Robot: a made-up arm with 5 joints. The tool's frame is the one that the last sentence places. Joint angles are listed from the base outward.
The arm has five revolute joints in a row. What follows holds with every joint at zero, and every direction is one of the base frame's.
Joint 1 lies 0.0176 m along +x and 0.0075 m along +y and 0.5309 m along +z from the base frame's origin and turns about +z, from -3.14 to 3.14 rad.
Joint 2 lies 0.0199 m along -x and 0.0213 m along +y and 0.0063 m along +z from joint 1 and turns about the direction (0, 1, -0.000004), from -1.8 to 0.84 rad.
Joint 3 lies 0.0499 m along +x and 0.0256 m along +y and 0.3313 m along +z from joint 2 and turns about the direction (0, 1, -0.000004), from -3.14 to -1.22 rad.
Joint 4 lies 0.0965 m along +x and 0.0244 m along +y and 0.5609 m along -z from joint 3 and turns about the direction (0, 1, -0.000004), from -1.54 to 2.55 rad.
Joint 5 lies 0.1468 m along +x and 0.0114 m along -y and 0.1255 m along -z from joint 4 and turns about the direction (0, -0.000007, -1), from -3.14 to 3.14 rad.
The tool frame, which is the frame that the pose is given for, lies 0.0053 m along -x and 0.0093 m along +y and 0.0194 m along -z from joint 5; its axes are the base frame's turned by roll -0.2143, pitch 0.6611 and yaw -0.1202 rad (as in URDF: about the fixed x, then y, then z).
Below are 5 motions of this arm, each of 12 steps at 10 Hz.
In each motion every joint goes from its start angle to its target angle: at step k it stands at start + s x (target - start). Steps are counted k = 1, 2, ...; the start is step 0. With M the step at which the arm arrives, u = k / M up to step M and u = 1 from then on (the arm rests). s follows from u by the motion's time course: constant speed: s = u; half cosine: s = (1 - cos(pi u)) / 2; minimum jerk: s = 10 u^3 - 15 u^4 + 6 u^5.
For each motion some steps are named. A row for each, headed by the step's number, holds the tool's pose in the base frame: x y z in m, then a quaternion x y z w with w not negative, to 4 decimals.
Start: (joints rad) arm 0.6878 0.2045 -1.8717 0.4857 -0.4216
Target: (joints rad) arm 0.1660 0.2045 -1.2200 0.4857 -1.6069
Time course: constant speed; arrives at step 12
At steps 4, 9, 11, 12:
4: 0.7371 0.4853 0.9091 -0.2922 -0.2486 0.4390 0.8125
9: 0.8128 0.3102 0.7018 -0.4241 -0.1237 0.5444 0.7131
11: 0.8169 0.2339 0.6215 -0.4478 -0.0734 0.5926 0.6655
12: 0.8132 0.1958 0.5823 -0.4534 -0.0497 0.6175 0.6408

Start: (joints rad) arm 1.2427 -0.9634 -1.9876 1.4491 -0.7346
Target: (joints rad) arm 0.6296 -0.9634 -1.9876 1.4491 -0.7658
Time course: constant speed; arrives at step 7
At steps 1, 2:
1: -0.0798 -0.0566 1.4626 -0.0824 -0.5333 0.5407 0.6453
2: -0.0850 -0.0479 1.4626 -0.1073 -0.5300 0.5124 0.6671

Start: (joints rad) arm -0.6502 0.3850 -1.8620 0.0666 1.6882
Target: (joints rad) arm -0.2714 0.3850 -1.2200 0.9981 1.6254
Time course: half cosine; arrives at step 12
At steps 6, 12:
6: 0.8655 -0.3416 0.6616 0.4023 -0.0141 -0.7548 0.5179
12: 0.7691 -0.1345 0.3522 0.1690 0.3154 -0.7861 0.5040

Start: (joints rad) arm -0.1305 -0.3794 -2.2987 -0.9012 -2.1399
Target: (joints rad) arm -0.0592 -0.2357 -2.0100 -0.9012 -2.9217
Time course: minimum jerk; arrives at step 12
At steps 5, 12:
5: 0.0072 0.0583 1.4789 0.8316 0.3152 0.4559 0.0347
12: 0.1984 0.0465 1.4409 0.9351 0.0972 0.3361 0.0554

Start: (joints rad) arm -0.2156 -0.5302 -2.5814 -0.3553 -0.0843
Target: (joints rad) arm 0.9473 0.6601 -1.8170 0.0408 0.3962
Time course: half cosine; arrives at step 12
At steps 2, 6, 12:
2: -0.2581 0.1153 1.5456 -0.0615 -0.9631 -0.1067 0.2392
6: 0.4488 0.2476 1.4488 0.1927 -0.6919 0.0370 0.6948
12: 0.5262 0.8354 0.6982 0.1768 -0.1337 0.2737 0.9359

